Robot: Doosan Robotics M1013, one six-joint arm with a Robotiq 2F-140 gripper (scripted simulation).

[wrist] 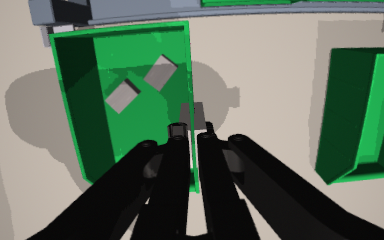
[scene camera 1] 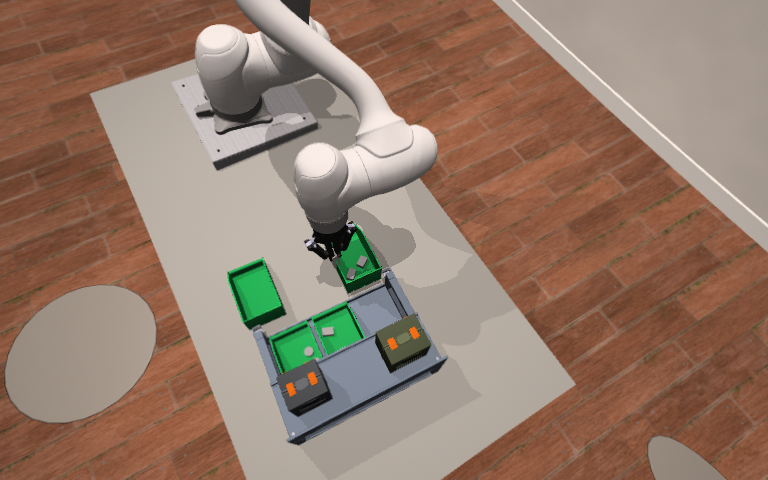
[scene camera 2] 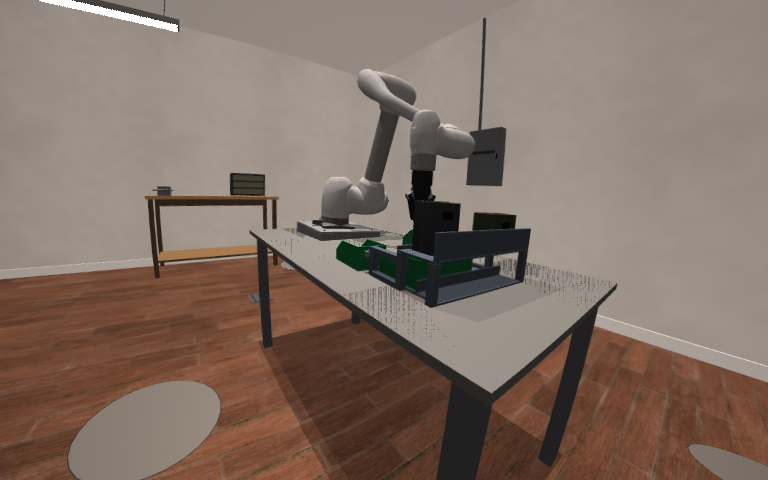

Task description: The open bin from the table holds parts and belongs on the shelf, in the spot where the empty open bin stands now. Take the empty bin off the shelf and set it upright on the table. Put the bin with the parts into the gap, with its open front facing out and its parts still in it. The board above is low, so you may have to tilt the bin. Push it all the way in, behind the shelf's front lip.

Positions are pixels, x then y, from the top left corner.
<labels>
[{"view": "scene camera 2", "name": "green open bin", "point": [353,256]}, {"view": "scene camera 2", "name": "green open bin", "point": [417,269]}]
</labels>
